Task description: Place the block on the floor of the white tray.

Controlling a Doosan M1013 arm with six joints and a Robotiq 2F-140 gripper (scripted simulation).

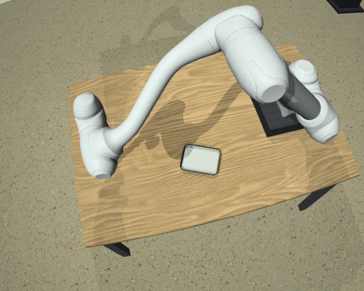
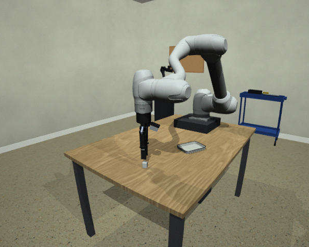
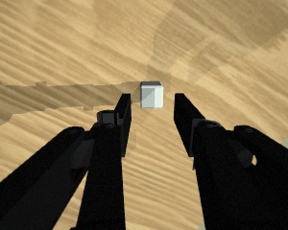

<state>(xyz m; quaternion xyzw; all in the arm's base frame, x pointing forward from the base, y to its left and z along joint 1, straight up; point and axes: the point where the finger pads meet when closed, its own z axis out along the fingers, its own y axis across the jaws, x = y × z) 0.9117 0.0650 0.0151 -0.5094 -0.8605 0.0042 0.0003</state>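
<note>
My hand is 8 cm above the block. The rest, counted from my hand: white tray (39 cm behind, 9 cm to the left, 8 cm below).
</note>
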